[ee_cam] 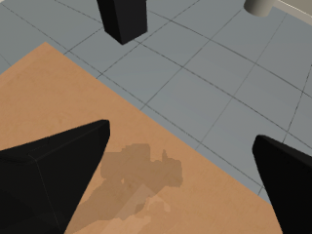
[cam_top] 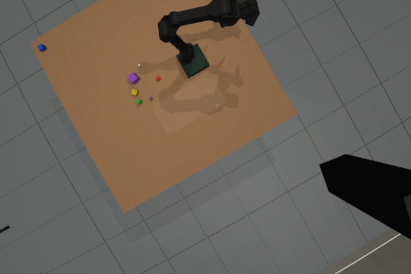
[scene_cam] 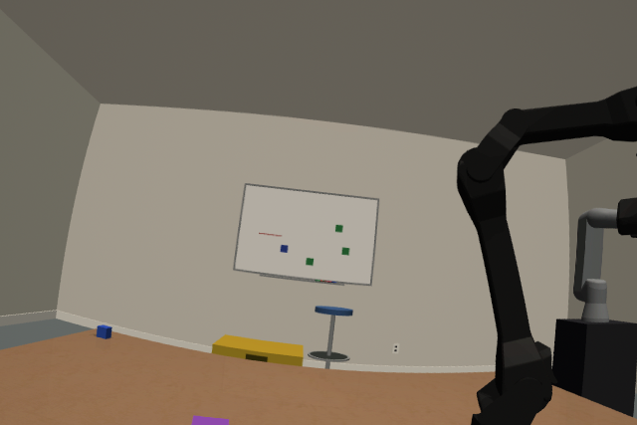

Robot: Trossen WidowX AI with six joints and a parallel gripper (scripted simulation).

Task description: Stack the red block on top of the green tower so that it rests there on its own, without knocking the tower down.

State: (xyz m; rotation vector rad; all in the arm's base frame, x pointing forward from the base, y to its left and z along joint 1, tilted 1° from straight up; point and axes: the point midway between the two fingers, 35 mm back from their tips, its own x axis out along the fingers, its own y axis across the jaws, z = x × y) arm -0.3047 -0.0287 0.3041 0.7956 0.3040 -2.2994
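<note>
My gripper tip is 54 cm short of the red block, 9 cm to the right of it and 31 cm above it. Also, from my gripper tip: small grey piece 63 cm ahead, 19 cm to the left, 31 cm below; then purple block 68 cm ahead, 4 cm to the left, 30 cm below; then yellow block 71 cm ahead, 12 cm to the left, 31 cm below.
</note>
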